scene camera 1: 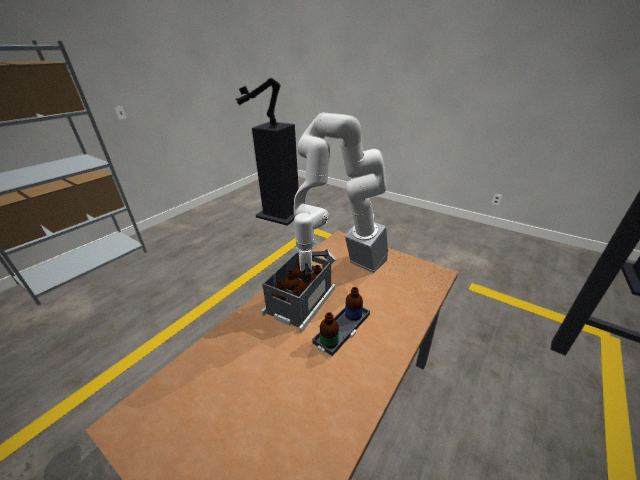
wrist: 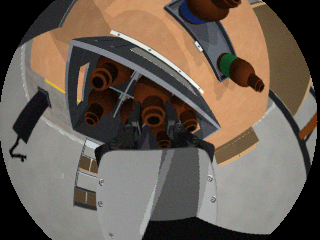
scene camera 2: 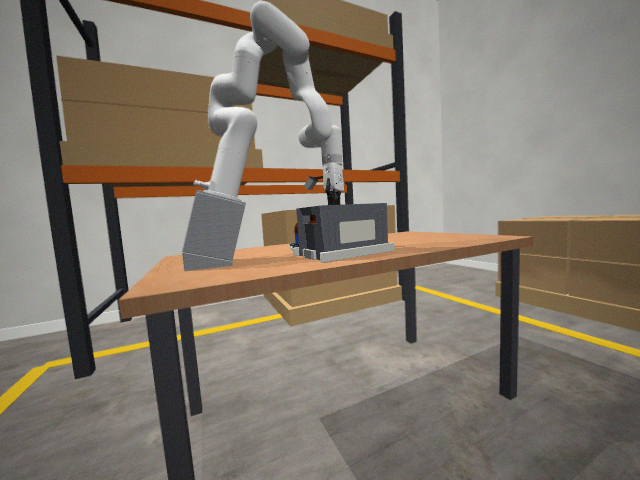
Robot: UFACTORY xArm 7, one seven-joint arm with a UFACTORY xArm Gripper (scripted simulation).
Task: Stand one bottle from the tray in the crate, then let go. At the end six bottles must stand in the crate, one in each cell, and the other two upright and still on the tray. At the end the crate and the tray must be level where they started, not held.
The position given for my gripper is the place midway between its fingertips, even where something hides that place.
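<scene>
Looking through the wrist view, I can see a bottle (wrist: 152,96), my gripper (wrist: 153,108) and a crate (wrist: 87,50). Scene camera 2 gives me my gripper again (scene camera 2: 334,210), along with the crate (scene camera 2: 337,227). And in scene camera 1 there's that same crate (scene camera 1: 297,311), plus a dark tray (scene camera 1: 345,325).
</scene>
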